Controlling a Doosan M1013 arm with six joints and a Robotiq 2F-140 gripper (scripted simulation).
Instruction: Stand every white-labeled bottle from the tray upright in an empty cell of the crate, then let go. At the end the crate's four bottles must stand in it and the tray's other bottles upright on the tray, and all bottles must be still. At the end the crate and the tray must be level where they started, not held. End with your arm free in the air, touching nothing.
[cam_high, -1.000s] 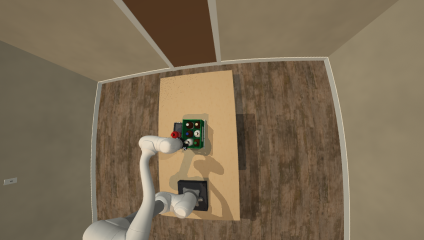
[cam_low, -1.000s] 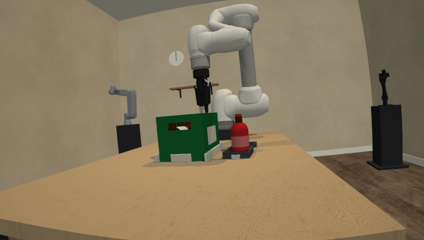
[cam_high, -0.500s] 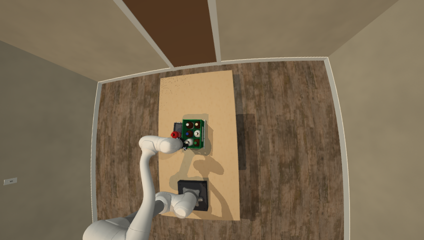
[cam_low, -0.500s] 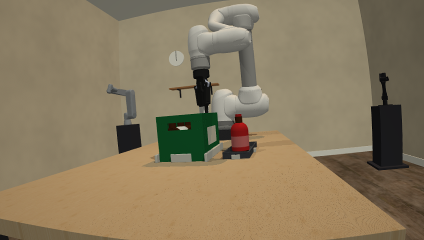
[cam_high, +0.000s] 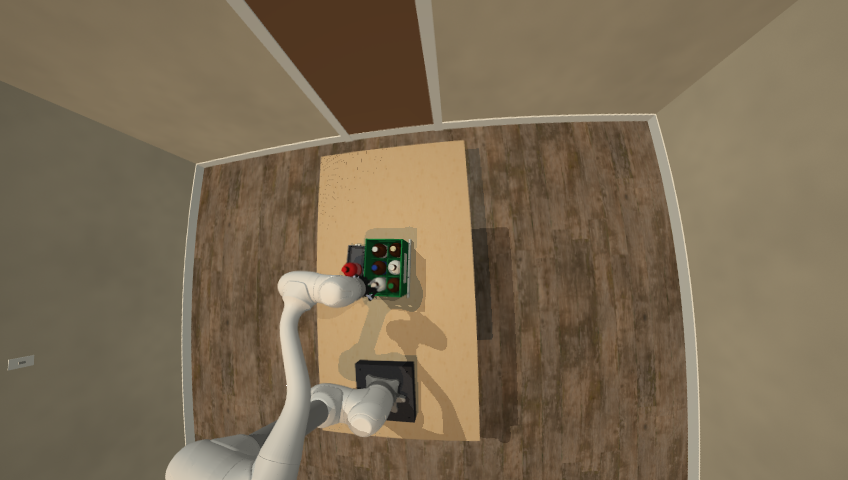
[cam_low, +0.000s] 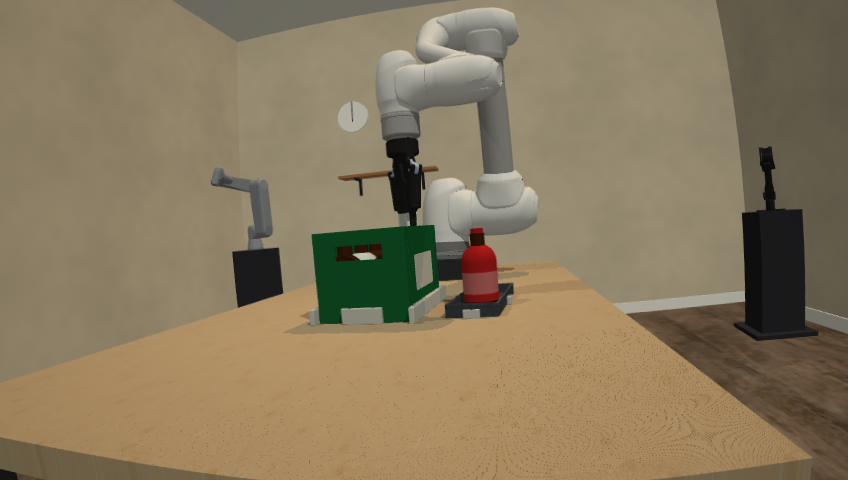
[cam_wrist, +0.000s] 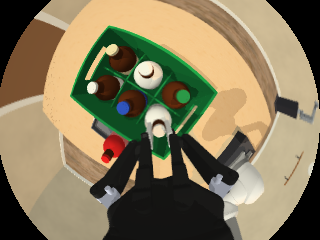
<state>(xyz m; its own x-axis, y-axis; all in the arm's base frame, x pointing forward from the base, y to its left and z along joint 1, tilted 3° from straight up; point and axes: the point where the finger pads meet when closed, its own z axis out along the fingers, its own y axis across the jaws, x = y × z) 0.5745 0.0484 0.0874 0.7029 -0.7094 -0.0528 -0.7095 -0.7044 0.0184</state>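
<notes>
Right now the white-labeled bottle is 90 mm below my hand. The rest, counted from my hand: dark tray: 170 mm to the left, 160 mm below, 60 mm ahead; green crate: 90 mm below, 90 mm ahead, 40 mm to the right; red-labeled bottle: 170 mm to the left, 90 mm below, 60 mm ahead.
</notes>
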